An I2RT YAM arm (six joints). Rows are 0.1 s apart.
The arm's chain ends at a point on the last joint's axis. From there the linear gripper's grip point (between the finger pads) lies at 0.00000 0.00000 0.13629 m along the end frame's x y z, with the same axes.
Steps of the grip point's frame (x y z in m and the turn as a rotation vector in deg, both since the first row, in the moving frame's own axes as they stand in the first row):
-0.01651 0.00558 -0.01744 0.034 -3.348 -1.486
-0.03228 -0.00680 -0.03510 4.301 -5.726 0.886
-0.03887 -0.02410 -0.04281 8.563 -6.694 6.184
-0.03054 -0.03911 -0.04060 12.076 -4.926 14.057
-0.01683 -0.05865 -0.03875 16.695 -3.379 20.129
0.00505 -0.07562 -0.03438 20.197 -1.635 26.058
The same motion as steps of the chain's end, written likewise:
-0.00855 0.00556 -0.01721 0.034 -3.348 -1.486
-0.01877 0.00351 -0.03404 4.301 -5.726 0.886
-0.02417 -0.00304 -0.04037 8.563 -6.694 6.184
-0.02253 -0.00949 -0.03710 12.076 -4.926 14.057
-0.01593 -0.01894 -0.03283 16.695 -3.379 20.129
-0.00190 -0.02933 -0.02609 20.197 -1.635 26.058

